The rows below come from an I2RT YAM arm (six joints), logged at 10 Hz.
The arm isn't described. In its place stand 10 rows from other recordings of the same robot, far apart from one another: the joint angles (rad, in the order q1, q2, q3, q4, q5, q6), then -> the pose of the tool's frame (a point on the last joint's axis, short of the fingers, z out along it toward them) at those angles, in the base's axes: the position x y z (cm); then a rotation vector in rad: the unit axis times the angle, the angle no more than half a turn.
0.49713, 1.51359, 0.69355, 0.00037, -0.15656, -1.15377 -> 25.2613 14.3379 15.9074 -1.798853 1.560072 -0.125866
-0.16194, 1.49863, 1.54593, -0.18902, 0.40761, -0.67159 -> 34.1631 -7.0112 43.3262 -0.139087 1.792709 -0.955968
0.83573, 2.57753, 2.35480, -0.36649, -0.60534, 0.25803 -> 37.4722 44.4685 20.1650 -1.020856 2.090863 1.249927
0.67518, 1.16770, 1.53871, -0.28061, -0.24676, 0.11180 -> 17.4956 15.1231 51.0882 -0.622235 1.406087 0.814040
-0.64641, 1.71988, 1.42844, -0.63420, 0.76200, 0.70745 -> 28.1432 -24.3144 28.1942 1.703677 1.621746 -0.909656
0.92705, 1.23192, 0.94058, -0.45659, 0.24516, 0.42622 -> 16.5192 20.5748 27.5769 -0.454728 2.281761 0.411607
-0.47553, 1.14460, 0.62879, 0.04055, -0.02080, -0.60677 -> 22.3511 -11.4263 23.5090 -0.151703 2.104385 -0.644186
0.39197, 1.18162, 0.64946, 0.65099, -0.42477, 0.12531 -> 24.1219 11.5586 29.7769 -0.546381 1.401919 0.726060
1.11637, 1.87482, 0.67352, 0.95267, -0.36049, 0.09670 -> 14.1239 31.7722 13.2192 -1.193098 1.567369 1.156744
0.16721, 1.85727, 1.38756, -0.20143, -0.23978, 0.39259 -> 41.7915 7.9113 24.1826 0.124474 2.277964 0.567487
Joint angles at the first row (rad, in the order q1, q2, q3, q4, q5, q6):
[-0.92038, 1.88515, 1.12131, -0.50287, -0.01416, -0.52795]
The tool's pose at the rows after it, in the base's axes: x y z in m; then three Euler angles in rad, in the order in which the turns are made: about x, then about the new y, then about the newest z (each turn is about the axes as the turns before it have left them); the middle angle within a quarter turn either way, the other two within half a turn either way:
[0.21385 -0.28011 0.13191 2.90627 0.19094 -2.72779]
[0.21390 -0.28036 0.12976 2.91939 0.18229 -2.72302]
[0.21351 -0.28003 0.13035 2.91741 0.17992 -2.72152]
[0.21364 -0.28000 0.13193 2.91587 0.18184 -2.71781]
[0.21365 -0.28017 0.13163 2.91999 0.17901 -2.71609]
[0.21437 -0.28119 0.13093 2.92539 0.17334 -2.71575]
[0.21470 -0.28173 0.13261 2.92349 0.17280 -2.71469]
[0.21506 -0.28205 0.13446 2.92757 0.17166 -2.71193]
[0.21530 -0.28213 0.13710 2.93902 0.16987 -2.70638]
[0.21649 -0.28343 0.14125 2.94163 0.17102 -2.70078]
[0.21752 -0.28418 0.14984 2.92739 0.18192 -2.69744]
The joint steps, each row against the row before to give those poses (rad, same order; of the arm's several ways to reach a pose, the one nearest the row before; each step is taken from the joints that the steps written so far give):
[0.00039, 0.00291, -0.00458, 0.00509, 0.00186, 0.00100]
[-0.00039, 0.00946, 0.00547, -0.01153, -0.00074, 0.00663]
[0.00000, -0.00288, -0.00130, -0.00141, 0.00306, 0.00114]
[0.00029, -0.00359, 0.00194, -0.00318, -0.00057, 0.00374]
[-0.00029, 0.00249, 0.00278, -0.00523, -0.00019, 0.00213]
[0.00002, 0.00777, 0.00864, -0.00851, 0.00143, 0.00122]
[-0.00003, -0.00149, 0.00546, -0.00575, 0.00154, 0.00072]
[0.00012, -0.00077, 0.00789, -0.01258, -0.00143, 0.00354]
[-0.00013, -0.00114, 0.01171, -0.02300, -0.00527, 0.00725]
[0.00021, -0.00111, 0.01728, -0.01977, -0.00240, 0.00622]
[0.00100, -0.01610, 0.01379, -0.01213, -0.00019, 0.00211]

